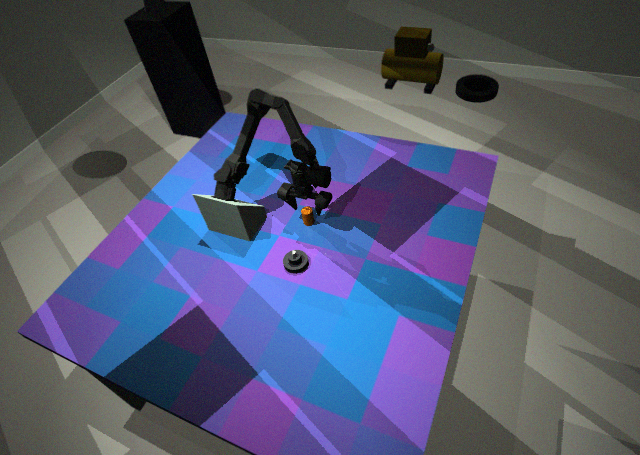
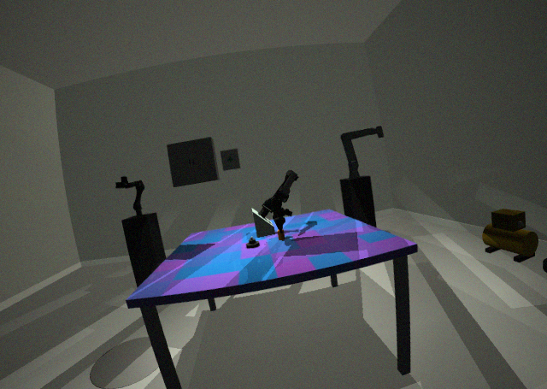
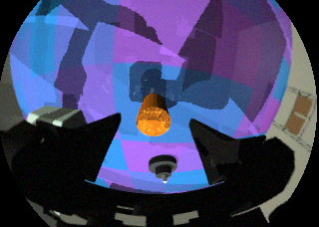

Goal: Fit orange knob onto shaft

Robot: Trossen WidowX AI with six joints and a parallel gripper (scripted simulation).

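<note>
Right now my gripper tip is 10 mm above the orange knob. The rest, counted from my gripper tip: round dark pedestal (30 mm ahead, 180 mm to the right, 20 mm below).
</note>
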